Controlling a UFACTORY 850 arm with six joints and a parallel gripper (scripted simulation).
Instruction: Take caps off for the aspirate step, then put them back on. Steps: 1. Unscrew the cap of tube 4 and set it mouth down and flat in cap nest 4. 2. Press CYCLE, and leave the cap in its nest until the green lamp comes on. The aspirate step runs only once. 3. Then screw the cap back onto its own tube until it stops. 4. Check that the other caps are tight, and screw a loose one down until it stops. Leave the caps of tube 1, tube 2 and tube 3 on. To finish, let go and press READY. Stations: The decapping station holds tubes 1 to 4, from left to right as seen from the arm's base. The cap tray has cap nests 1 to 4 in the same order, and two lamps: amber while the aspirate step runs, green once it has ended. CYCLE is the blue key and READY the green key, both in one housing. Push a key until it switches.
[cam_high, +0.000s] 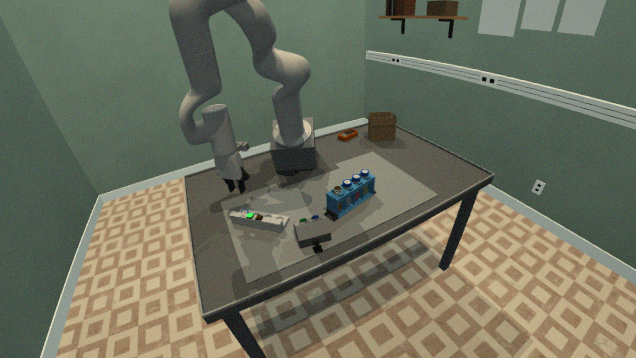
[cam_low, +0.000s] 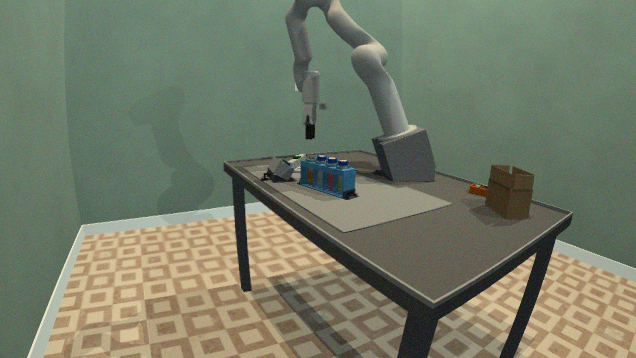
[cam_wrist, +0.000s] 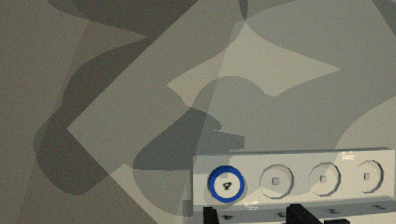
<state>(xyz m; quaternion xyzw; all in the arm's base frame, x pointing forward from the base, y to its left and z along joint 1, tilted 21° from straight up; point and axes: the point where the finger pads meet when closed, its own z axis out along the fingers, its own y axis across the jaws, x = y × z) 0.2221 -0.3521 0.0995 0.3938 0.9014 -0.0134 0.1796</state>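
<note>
The blue cap marked 4 is 140 mm below my hand. The rest, counted from my hand: blue key (240 mm ahead, 200 mm to the left, 80 mm below); green key (230 mm ahead, 150 mm to the left, 80 mm below); grey key housing (250 mm ahead, 170 mm to the left, 100 mm below).
</note>
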